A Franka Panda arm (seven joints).
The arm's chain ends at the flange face. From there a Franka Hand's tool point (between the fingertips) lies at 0.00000 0.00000 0.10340 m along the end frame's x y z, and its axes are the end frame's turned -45 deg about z.
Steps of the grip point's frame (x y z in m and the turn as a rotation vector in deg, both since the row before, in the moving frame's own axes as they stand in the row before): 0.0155, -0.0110, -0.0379, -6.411, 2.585, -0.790; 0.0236, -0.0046, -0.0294, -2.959, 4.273, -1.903; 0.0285, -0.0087, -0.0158, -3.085, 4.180, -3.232; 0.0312, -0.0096, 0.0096, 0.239, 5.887, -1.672; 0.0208, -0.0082, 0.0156, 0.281, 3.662, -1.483
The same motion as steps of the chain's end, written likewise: -0.0083, -0.0235, -0.0371, -2.705, 6.361, -0.790; 0.0042, -0.0181, -0.0290, 0.929, 5.114, -1.903; 0.0048, -0.0246, -0.0154, 0.774, 5.137, -3.232; 0.0082, -0.0209, 0.0101, 4.332, 3.994, -1.672; 0.0047, -0.0154, 0.0158, 2.788, 2.391, -1.483
